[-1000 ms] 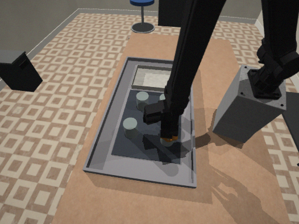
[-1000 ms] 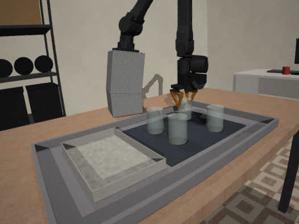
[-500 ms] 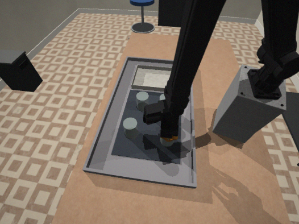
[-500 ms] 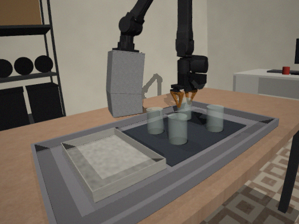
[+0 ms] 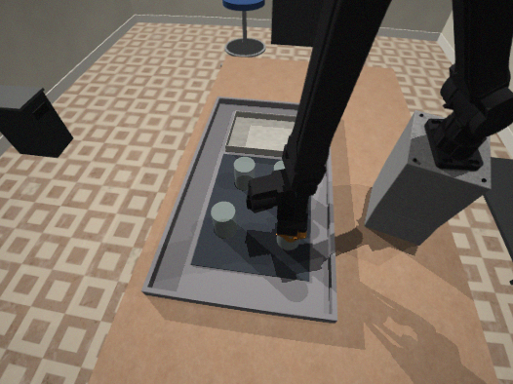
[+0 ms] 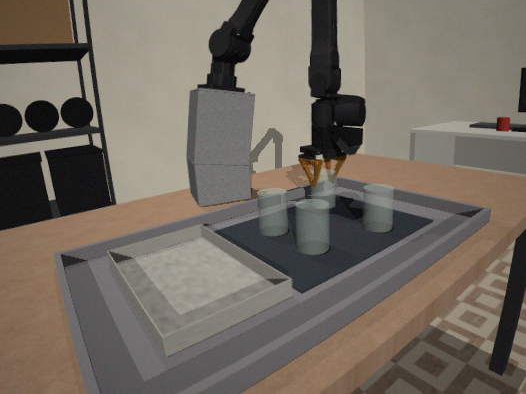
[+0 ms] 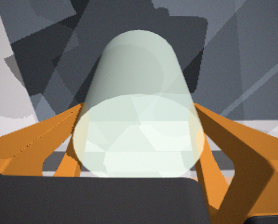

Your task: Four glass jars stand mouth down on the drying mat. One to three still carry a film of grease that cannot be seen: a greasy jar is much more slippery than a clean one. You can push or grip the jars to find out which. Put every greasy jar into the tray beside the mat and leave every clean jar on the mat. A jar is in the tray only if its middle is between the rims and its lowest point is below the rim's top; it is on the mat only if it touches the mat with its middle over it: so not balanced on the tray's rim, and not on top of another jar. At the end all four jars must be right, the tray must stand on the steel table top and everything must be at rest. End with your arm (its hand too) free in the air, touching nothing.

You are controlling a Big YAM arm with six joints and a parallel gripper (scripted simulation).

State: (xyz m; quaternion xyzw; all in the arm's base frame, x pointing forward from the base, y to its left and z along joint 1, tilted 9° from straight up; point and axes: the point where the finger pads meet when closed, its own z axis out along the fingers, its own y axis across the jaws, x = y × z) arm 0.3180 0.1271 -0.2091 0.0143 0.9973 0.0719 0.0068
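The pale tray is 42 cm to the right of my hand, 9 cm ahead of it and 6 cm below it. From my hand the other things lie so: dark drying mat 10 cm to the right, 9 cm ahead, 7 cm below; then rimmed steel table top 21 cm to the right, 11 cm ahead, 7 cm below.
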